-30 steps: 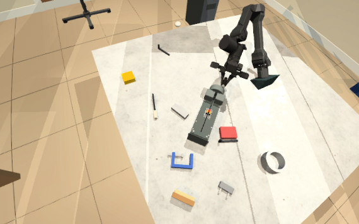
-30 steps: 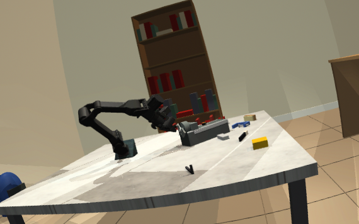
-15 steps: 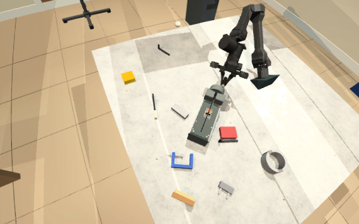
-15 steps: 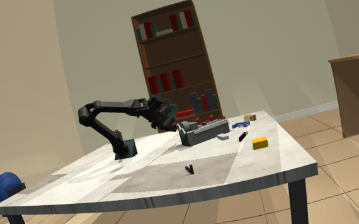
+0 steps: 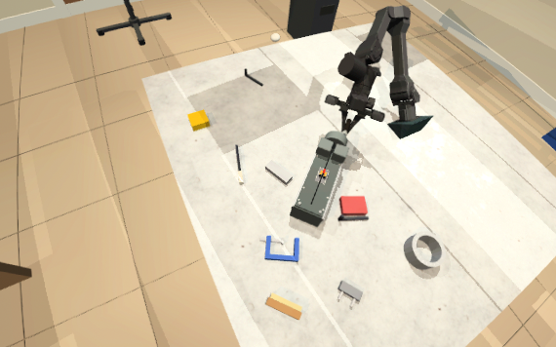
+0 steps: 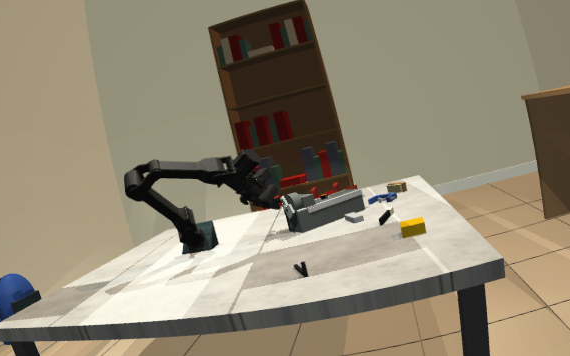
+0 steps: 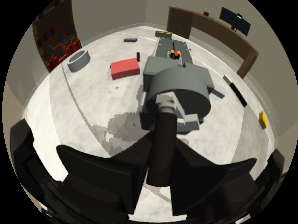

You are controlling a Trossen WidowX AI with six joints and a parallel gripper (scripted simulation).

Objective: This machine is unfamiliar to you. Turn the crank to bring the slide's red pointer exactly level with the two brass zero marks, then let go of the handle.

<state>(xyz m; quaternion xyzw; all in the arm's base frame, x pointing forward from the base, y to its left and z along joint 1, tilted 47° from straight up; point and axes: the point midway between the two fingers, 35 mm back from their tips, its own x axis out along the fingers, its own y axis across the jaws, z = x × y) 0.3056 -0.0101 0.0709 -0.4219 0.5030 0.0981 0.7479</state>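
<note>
The crank handle is 30 mm above my gripper tip, 10 mm to the right of it and 10 mm behind it. Also, from my gripper tip: grey block (230 mm ahead, 80 mm below, 20 mm to the right); then red pointer (140 mm ahead, 70 mm to the left, 10 mm below); then red block (190 mm to the left, 100 mm ahead, 80 mm below).
</note>
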